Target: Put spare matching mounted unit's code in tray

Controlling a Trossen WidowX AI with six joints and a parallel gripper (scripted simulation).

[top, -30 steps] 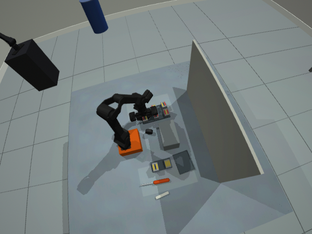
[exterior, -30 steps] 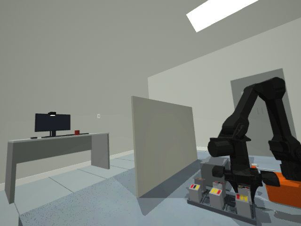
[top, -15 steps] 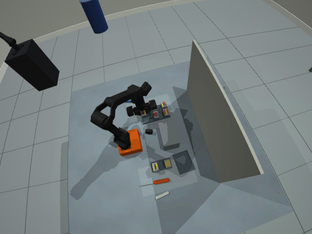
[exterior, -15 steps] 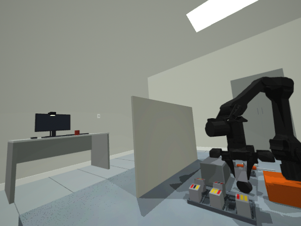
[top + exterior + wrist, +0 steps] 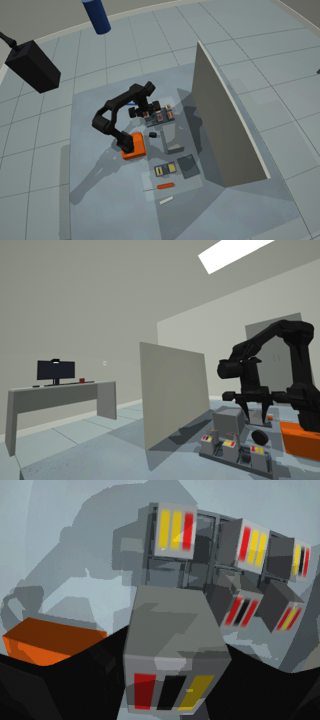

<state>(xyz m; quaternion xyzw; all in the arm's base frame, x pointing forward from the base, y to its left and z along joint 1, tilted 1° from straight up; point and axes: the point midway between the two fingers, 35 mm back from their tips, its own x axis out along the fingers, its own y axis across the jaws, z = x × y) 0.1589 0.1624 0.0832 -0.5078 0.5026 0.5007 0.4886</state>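
Now: gripper tip 35 cm to the left of the tray, 17 cm short of it and 11 cm above it. The rest, counted from my gripper tip: black tape roll (10 cm to the right, 9 cm below, 1 cm ahead); then grey mounted unit (16 cm to the right, 12 cm ahead, 6 cm below); then grey spare (3 cm above).
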